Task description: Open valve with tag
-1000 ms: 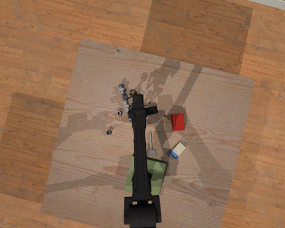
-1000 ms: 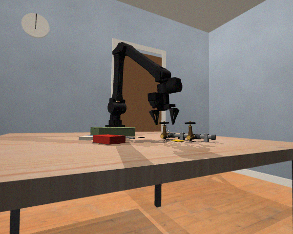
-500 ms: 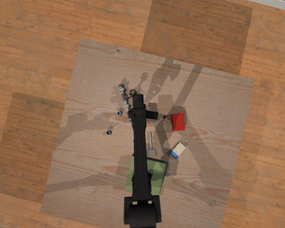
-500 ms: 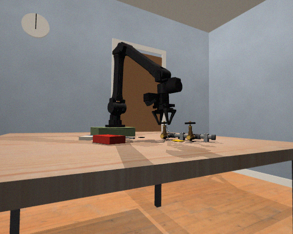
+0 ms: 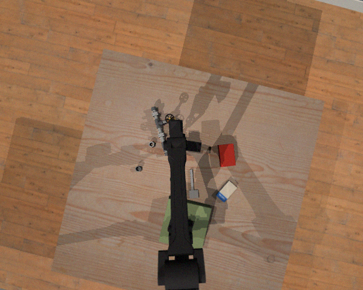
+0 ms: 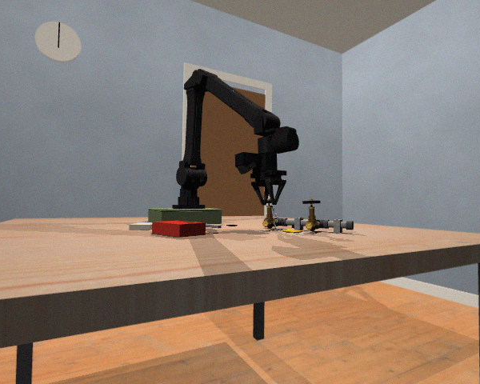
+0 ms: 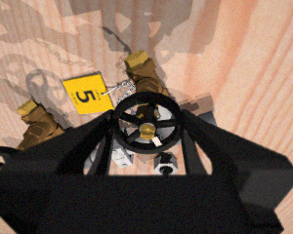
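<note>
The yellow tag lies 8 cm below my hand, 6 cm ahead of it and 4 cm to the left of it. Round my hand: grey tool 20 cm behind, 16 cm to the right, 8 cm below; red block 28 cm to the right, 7 cm below, 2 cm ahead.
</note>
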